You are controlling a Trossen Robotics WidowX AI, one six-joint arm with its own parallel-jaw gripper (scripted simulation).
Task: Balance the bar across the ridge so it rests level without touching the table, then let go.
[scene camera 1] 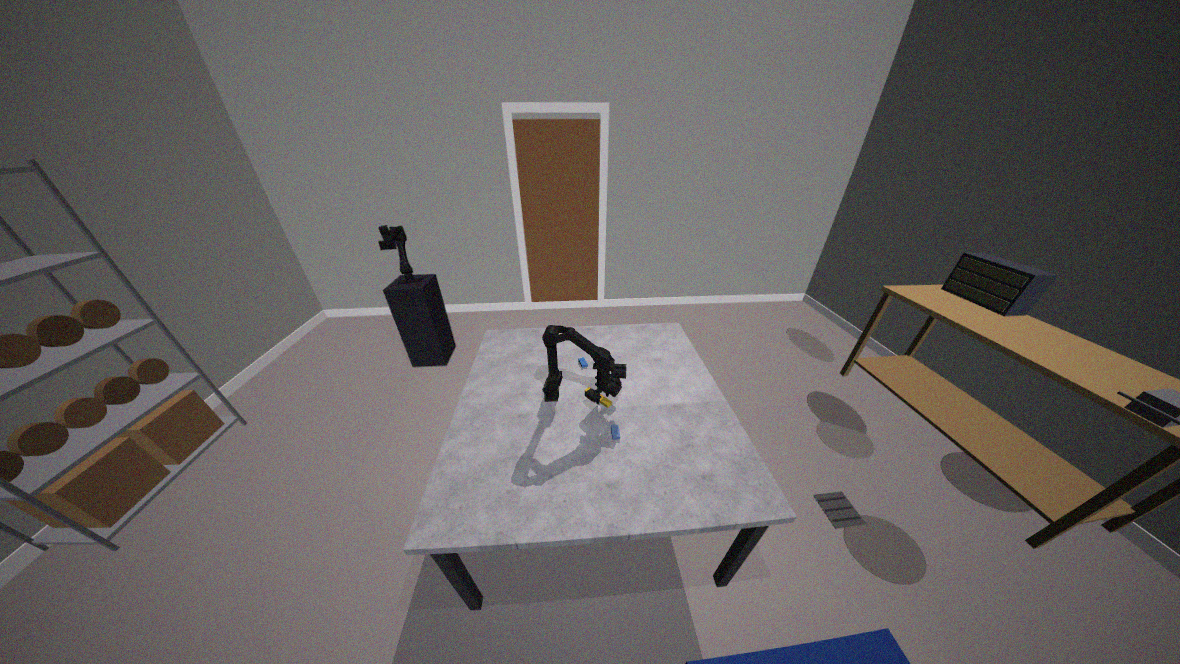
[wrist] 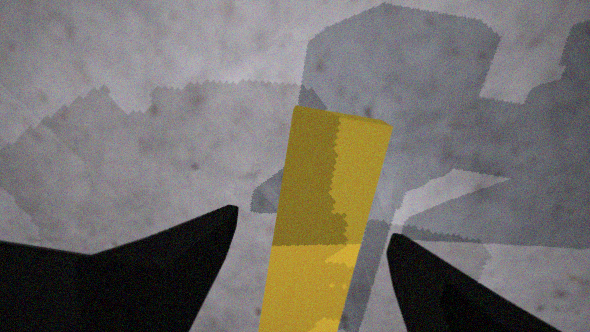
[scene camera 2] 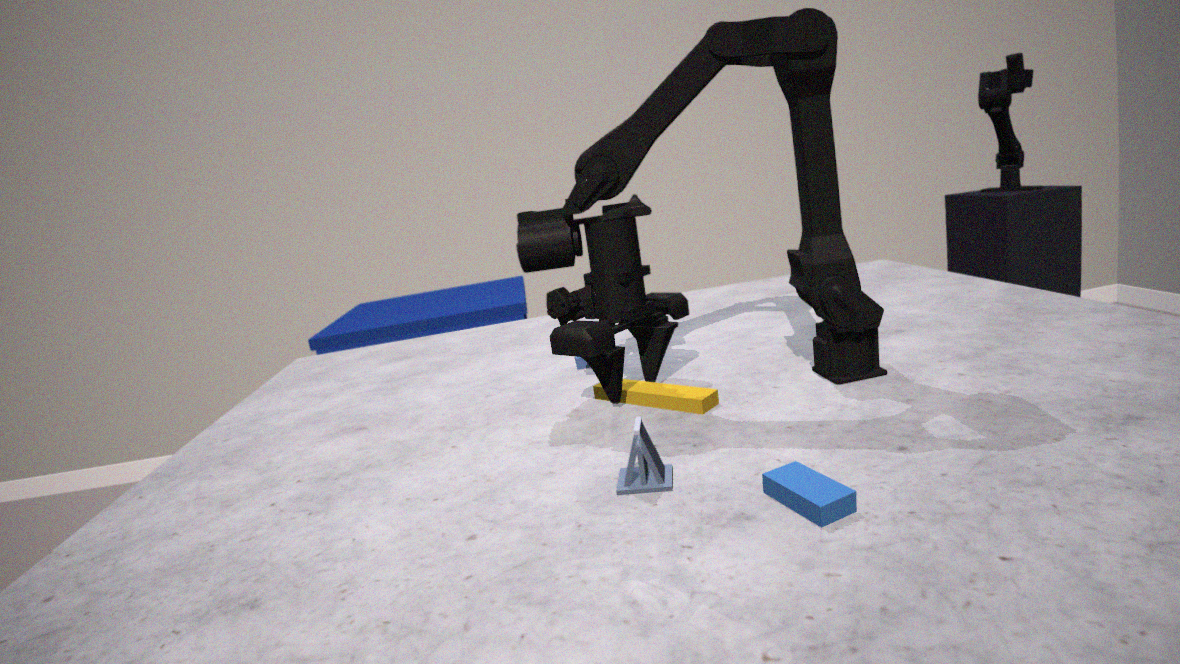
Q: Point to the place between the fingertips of the gripper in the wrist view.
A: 313, 229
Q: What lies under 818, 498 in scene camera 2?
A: A blue block.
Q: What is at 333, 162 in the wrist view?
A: A yellow bar.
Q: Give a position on a yellow bar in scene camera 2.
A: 678, 398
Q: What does the gripper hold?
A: Nothing.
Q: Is the gripper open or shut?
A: Open.
